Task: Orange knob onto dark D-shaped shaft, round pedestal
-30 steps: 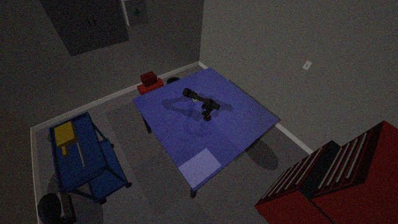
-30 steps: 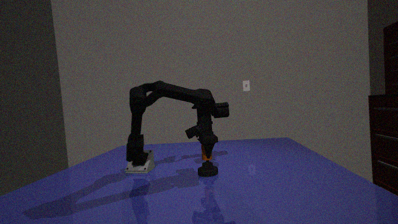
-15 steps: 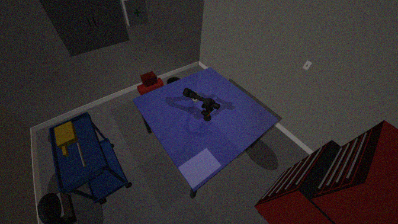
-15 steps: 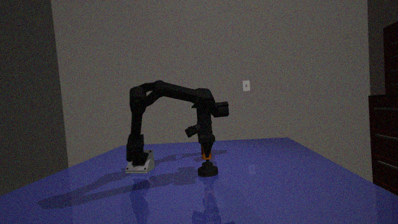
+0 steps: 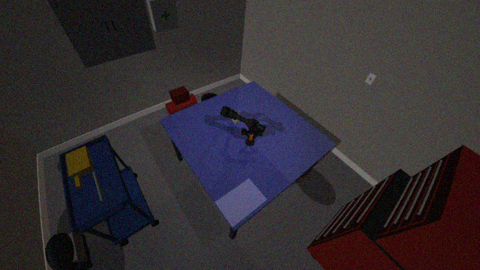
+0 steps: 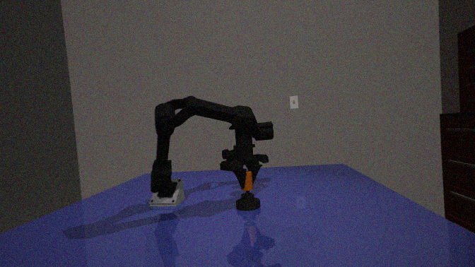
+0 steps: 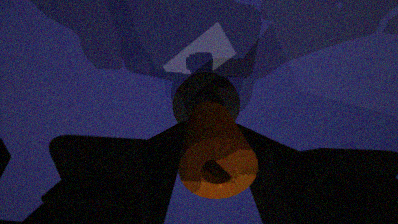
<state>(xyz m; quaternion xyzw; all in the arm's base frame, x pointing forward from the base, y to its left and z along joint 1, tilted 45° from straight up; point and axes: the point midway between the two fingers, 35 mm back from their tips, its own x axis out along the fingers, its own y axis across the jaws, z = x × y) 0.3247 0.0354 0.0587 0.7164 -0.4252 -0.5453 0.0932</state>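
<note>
Right now my gripper tip is 20 mm below the orange knob. From my gripper tip the other things lie so: dark round pedestal (40 mm below).
</note>
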